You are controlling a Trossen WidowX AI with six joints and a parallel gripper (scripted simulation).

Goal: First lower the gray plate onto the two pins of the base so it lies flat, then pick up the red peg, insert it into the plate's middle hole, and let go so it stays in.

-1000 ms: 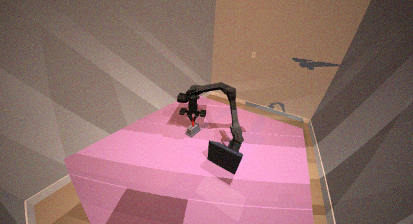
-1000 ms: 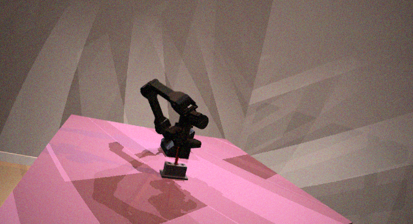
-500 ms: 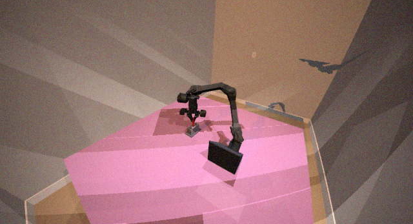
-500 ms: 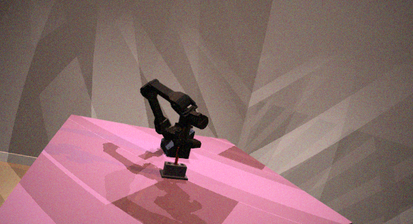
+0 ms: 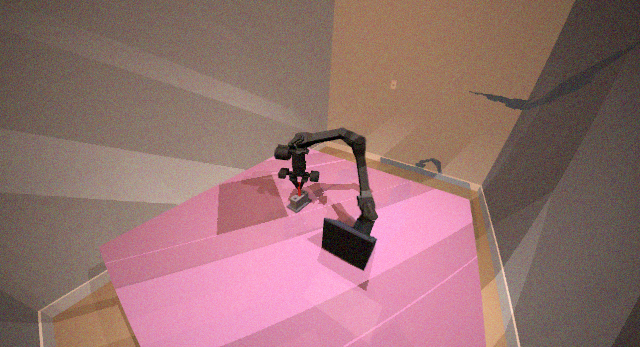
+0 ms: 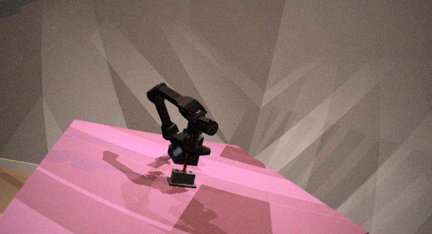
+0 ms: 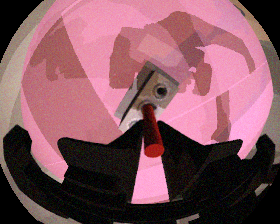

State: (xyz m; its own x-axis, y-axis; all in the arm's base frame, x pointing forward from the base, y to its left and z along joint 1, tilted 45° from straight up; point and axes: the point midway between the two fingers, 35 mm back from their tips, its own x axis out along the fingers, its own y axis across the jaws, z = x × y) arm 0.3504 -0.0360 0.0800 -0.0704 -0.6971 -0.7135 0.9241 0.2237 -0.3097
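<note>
My gripper tip is now right at the red peg. Also, from my gripper tip: thick gray plate: 5 cm below; flat gray base: 9 cm below.
</note>
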